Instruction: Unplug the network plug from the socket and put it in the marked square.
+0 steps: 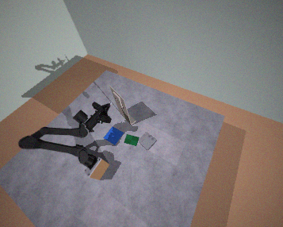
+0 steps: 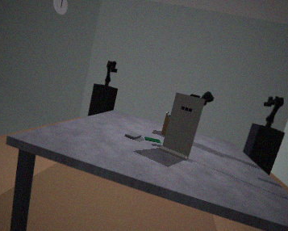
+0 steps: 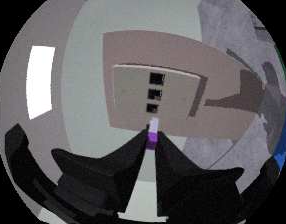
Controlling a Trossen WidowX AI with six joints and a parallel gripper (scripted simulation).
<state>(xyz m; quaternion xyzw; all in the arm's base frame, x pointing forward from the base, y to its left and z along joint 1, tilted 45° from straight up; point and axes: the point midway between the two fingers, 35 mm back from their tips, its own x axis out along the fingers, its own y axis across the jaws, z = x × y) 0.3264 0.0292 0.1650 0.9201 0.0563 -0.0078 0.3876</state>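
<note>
Right now the plug is right at my gripper tip. From my gripper tip the other things lie so: beige panel: 7 cm ahead, 3 cm to the right, 11 cm below; green tile: 6 cm behind, 20 cm to the right, 27 cm below; blue square: 11 cm behind, 5 cm to the right, 27 cm below.
</note>
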